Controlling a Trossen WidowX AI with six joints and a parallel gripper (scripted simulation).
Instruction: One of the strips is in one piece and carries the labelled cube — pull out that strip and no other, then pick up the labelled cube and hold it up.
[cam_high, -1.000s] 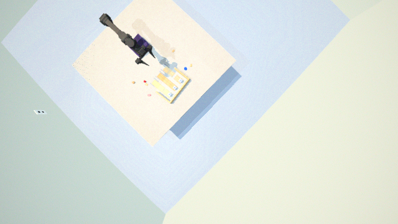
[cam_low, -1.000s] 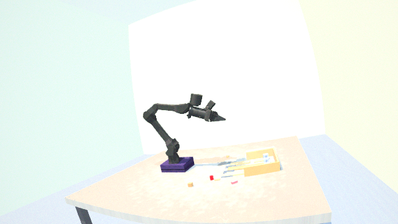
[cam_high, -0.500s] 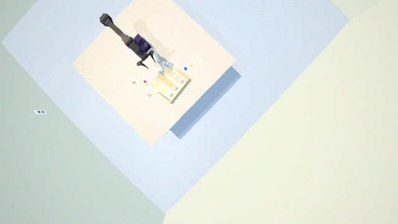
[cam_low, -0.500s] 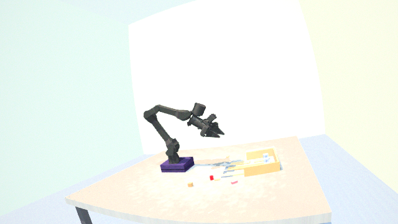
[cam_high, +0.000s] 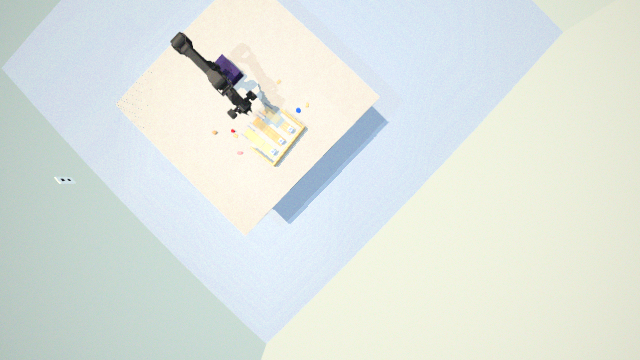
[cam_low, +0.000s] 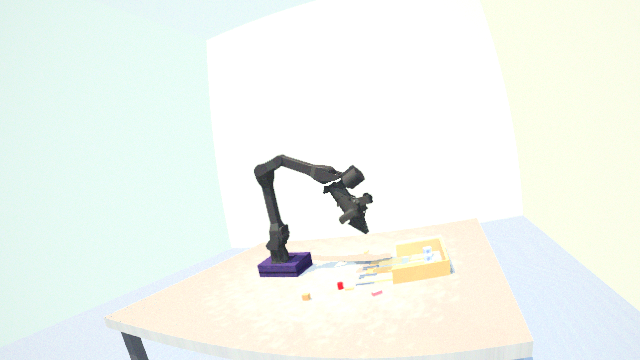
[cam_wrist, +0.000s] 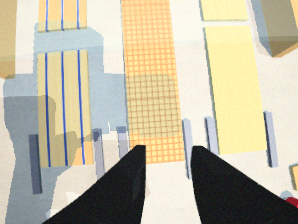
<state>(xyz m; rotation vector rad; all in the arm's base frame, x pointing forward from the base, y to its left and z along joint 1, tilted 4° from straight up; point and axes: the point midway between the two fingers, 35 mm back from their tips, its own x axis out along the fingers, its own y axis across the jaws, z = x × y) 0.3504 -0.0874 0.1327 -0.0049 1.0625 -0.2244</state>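
My gripper tip is 10 cm past the red piece, 15 cm to the left of it and 14 cm above it. The rest, counted from my gripper tip: pink piece (2 cm ahead, 24 cm to the right, 14 cm below).
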